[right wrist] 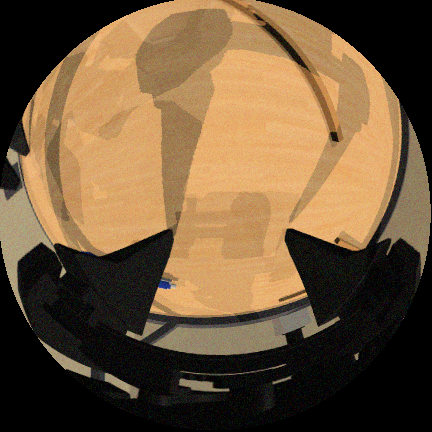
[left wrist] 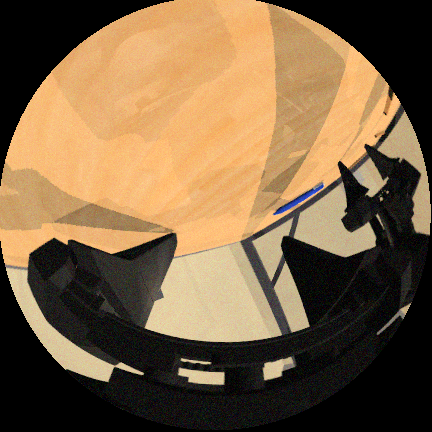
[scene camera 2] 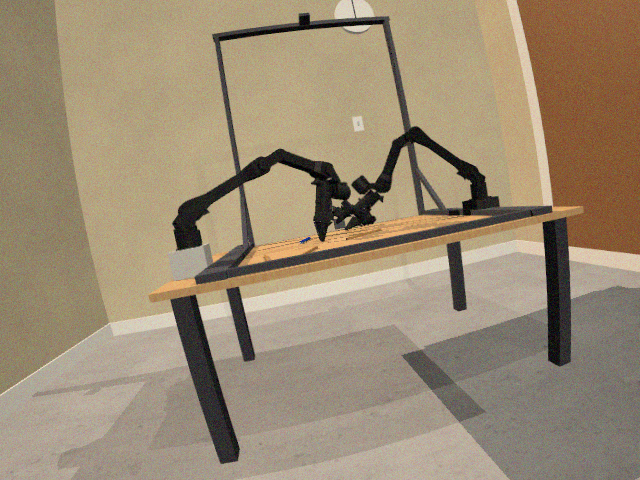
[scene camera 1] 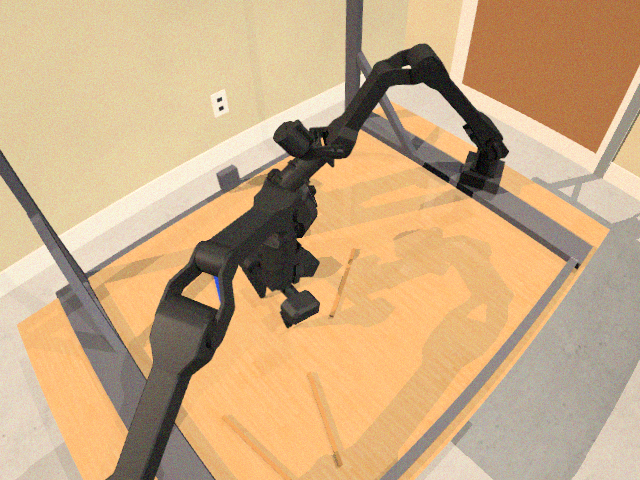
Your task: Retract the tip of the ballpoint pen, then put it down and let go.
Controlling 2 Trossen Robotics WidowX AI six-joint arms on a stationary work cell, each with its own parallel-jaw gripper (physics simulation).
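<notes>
The blue ballpoint pen lies on the table. In scene camera 1 it is mostly hidden behind the right arm, and in the right wrist view behind a finger. Whether its tip is out cannot be told. My right gripper is open and empty, pointing down over the table, apart from the pen and to its right in scene camera 2. My left gripper is open and empty, low over the table beyond the right gripper; the pen shows far off past its fingers.
A thin wooden strip lies near the right gripper. Two more strips lie lower in scene camera 1. The two forearms are close together above the table. Dark frame rails run along the table.
</notes>
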